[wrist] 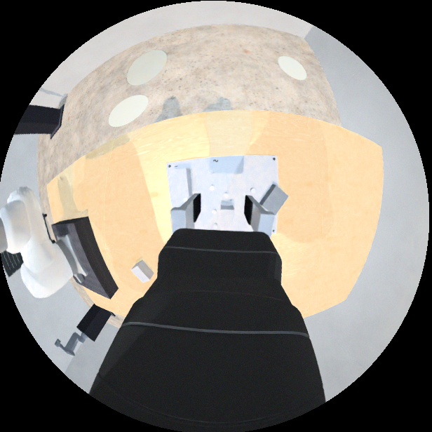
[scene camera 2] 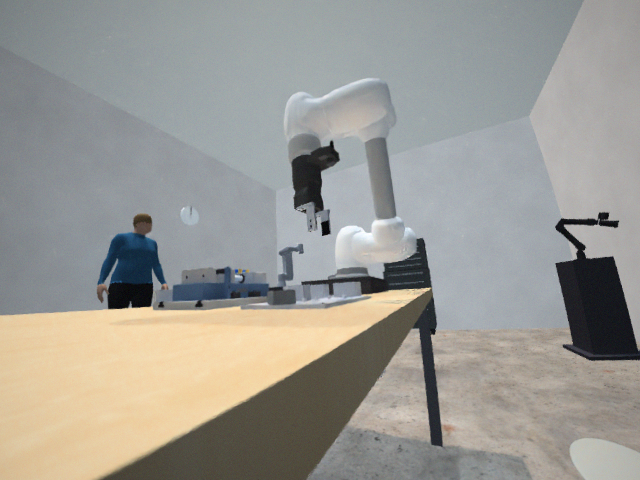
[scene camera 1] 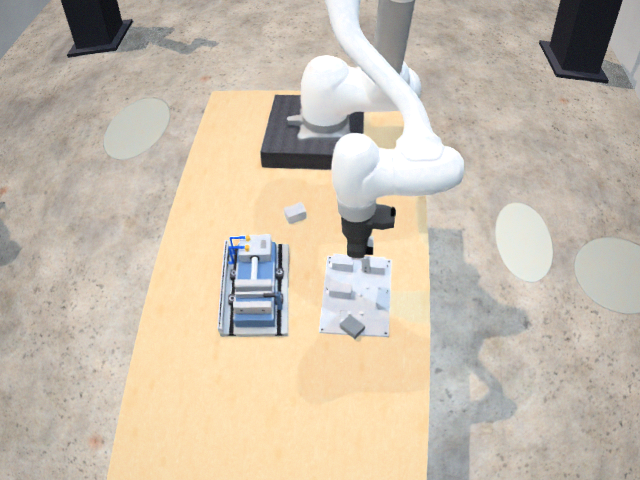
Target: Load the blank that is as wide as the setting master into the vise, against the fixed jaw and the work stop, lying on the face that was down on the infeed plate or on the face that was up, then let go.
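Frame: origin at the arm's base, x right, y up, z back, level; millimetres.
Where they show: gripper, fingertip midpoint: (scene camera 2: 319, 232) (scene camera 1: 367, 262); arm's base, link origin: (scene camera 2: 352, 280) (scene camera 1: 325, 124).
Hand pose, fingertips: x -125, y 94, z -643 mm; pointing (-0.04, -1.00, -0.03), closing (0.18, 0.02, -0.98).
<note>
Things, the pixels of their top centre, and the offset from my fingertips. Level surfaces: height alone.
- infeed plate, top centre: (scene camera 2: 314, 300) (scene camera 1: 356, 294) dx +23, dy -153, dz -3 mm
- darker grey block, top centre: (scene camera 2: 280, 290) (scene camera 1: 352, 324) dx +36, dy -128, dz -114 mm
- grey vise, top centre: (scene camera 1: 251, 271) (scene camera 2: 226, 270) dx +312, dy -62, dz +9 mm
- separate light block, top centre: (scene camera 1: 294, 209) dx +211, dy -125, dz +283 mm
- wooden table, surface height: dy -161 mm
- vise's thin rod, top centre: (scene camera 1: 269, 293) dx +257, dy -65, dz -58 mm
My gripper (scene camera 1: 367, 256) (scene camera 2: 317, 227) (wrist: 222, 202) is open and empty, high above the infeed plate (scene camera 1: 330, 315) (scene camera 2: 310, 305) (wrist: 200, 165). Light blanks stand on that plate: one at its back right (scene camera 1: 376, 266) (wrist: 182, 182), one at its back left (scene camera 1: 342, 264), one at its left middle (scene camera 1: 339, 290). In the wrist view, the fingers partly hide them. A darker grey block (scene camera 1: 352, 326) (scene camera 2: 281, 296) (wrist: 274, 198) lies askew at the plate's near edge. The blue and grey vise (scene camera 1: 254, 268) (scene camera 2: 201, 291) stands left of the plate; no blank shows between its jaws. Which blank matches the setting master's width, I cannot tell.
A separate light block (scene camera 1: 295, 212) (wrist: 142, 271), possibly the setting master, lies on the wooden table (scene camera 1: 268, 403) (scene camera 2: 129, 372) (wrist: 355, 210) behind the vise. The black robot base (scene camera 1: 294, 157) stands farther back. The vise's thin rod (scene camera 1: 263, 295) reaches across near its jaws. A person (scene camera 2: 135, 263) stands beyond the table.
</note>
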